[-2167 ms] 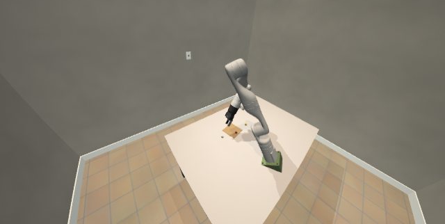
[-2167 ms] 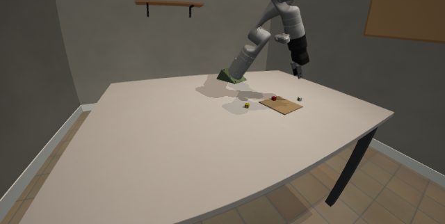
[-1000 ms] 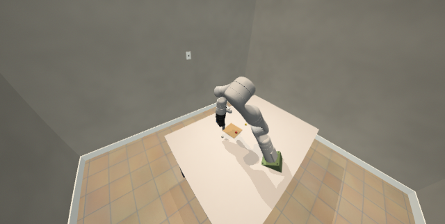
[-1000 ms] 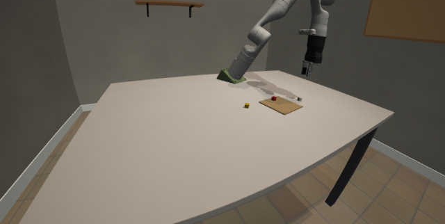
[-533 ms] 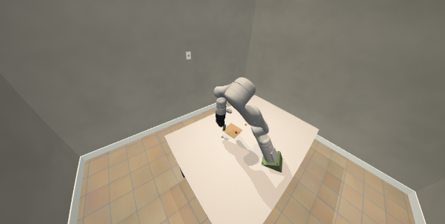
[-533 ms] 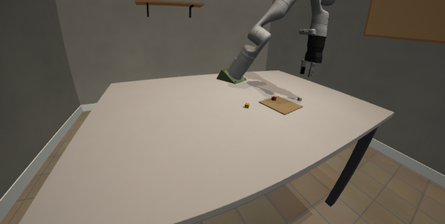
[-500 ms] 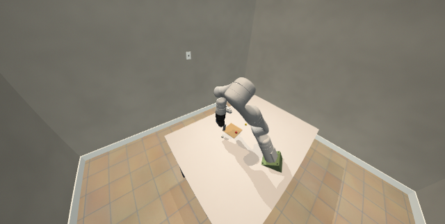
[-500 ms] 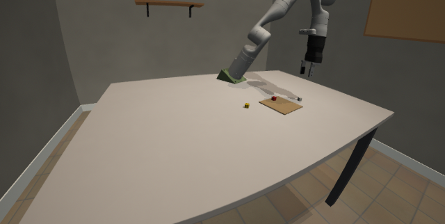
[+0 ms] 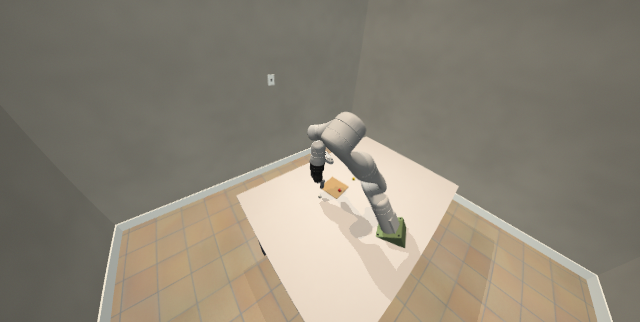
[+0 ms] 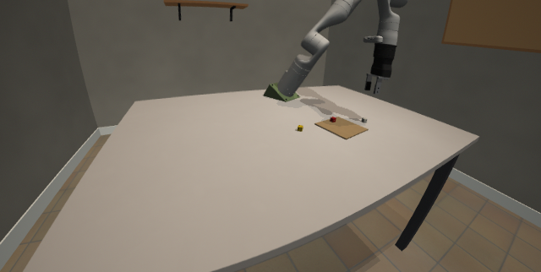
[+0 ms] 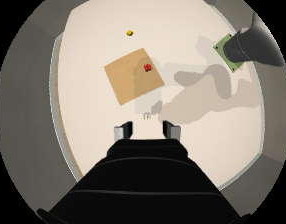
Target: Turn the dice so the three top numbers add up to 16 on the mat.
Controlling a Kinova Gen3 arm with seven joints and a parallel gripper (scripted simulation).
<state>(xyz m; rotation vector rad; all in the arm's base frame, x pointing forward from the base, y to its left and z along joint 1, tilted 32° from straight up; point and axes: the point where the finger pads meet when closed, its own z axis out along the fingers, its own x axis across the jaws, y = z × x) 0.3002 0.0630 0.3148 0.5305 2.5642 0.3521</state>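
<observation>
My gripper is now 13 cm above the white die and 1 cm to the left of it. The rest, counted from my hand: tan mat 14 cm to the right, 14 cm below, 1 cm behind; red die 14 cm to the right, 13 cm below, 5 cm behind; yellow die 30 cm to the right, 13 cm below, 5 cm behind.
</observation>
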